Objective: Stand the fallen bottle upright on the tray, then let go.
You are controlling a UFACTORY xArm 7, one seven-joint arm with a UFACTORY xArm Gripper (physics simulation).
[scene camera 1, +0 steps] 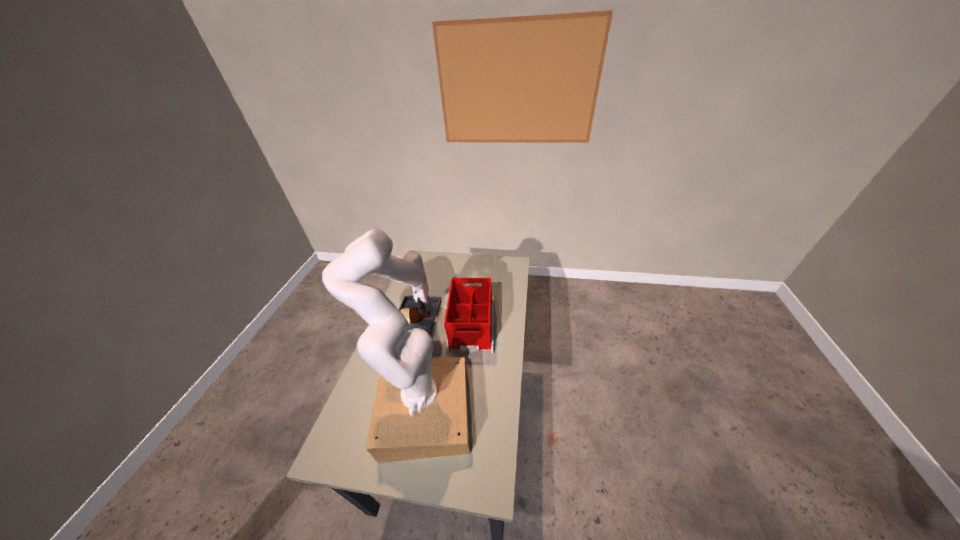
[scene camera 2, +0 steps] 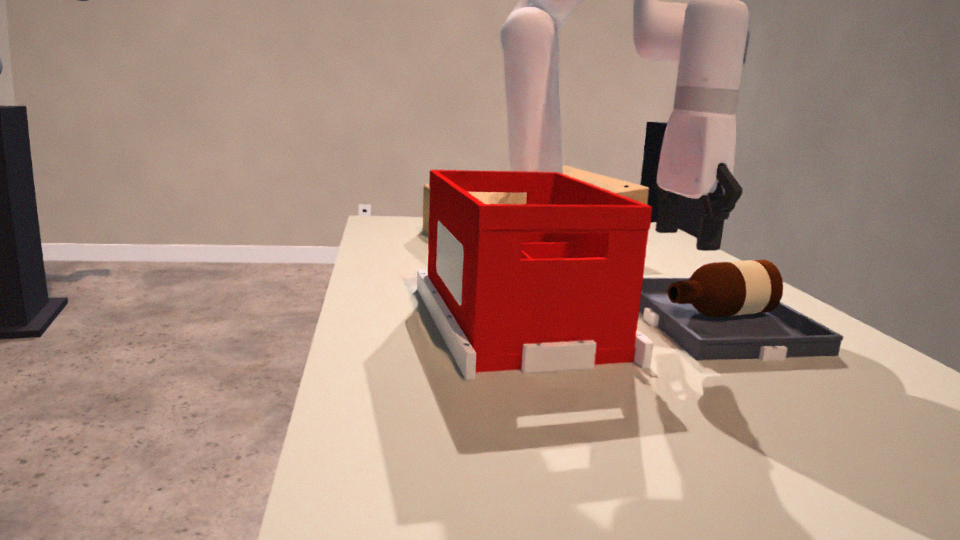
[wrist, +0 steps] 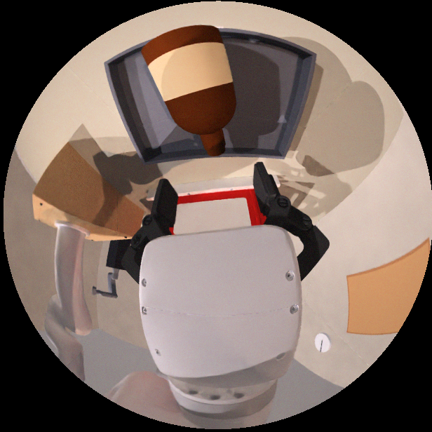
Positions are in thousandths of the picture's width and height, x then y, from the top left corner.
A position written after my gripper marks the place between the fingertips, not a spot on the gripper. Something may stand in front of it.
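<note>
A brown bottle (scene camera 2: 751,536) is visible, and the wrist view shows the bottle (wrist: 439,152) too. My gripper (wrist: 490,413) is also visible.
</note>
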